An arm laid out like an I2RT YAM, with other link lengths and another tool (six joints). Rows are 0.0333 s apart.
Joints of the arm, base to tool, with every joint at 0 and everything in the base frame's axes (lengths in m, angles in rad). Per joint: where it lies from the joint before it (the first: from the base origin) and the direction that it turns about. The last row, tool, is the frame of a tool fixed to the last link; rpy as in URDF.
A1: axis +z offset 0 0 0.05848
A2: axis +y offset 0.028 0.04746 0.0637
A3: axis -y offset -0.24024 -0.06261 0
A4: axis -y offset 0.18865 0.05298 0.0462
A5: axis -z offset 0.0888 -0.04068 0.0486
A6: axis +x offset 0.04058 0 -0.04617
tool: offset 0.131 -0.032 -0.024 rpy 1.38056 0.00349 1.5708
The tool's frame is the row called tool.
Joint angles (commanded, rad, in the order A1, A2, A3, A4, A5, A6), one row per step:
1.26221 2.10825 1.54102 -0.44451 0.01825 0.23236
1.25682 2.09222 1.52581 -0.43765 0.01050 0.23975
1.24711 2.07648 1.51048 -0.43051 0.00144 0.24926
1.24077 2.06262 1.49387 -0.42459 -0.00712 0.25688
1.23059 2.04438 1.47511 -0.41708 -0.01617 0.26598
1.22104 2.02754 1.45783 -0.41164 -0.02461 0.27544
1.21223 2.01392 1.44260 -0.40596 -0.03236 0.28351
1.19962 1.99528 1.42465 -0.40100 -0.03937 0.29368
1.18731 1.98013 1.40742 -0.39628 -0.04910 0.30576
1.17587 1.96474 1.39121 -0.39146 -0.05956 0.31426
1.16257 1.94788 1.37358 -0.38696 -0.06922 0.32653
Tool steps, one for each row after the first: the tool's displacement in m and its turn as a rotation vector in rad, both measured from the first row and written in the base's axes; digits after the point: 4 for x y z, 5 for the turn. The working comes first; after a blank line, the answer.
Tool pose at each row, in the base's axes (x y z in m, rotation vector in rad; the steps are taken from these numbers as rounded here):
0.1664 0.4180 0.0308 0.77805 2.73734 1.10644
0.1667 0.4161 0.0335 0.79488 2.73467 1.11982
0.1685 0.4136 0.0360 0.82026 2.72956 1.13285
0.1687 0.4108 0.0372 0.83906 2.72924 1.14002
0.1704 0.4074 0.0397 0.86431 2.72378 1.15215
0.1717 0.4040 0.0417 0.88953 2.71903 1.16135
0.1730 0.4010 0.0431 0.91183 2.71492 1.16903
0.1756 0.3967 0.0456 0.94166 2.70539 1.17802
0.1774 0.3925 0.0467 0.97441 2.69951 1.18397
0.1790 0.3888 0.0483 1.00038 2.69500 1.19226
0.1810 0.3843 0.0499 1.03425 2.68684 1.19954

0.0003 -0.0019 0.0027 0.01063 0.00761 -0.00750
0.0021 -0.0044 0.0052 0.02186 0.01731 -0.02033
0.0023 -0.0072 0.0064 0.02846 0.02702 -0.02845
0.0040 -0.0106 0.0089 0.03912 0.03658 -0.04126
0.0053 -0.0140 0.0109 0.04782 0.04643 -0.05405
0.0066 -0.0170 0.0123 0.05524 0.05528 -0.06528
0.0092 -0.0213 0.0148 0.06446 0.06397 -0.08235
0.0110 -0.0255 0.0159 0.07190 0.07676 -0.09930
0.0126 -0.0292 0.0175 0.08020 0.08781 -0.11186
0.0146 -0.0337 0.0191 0.08882 0.10015 -0.12983

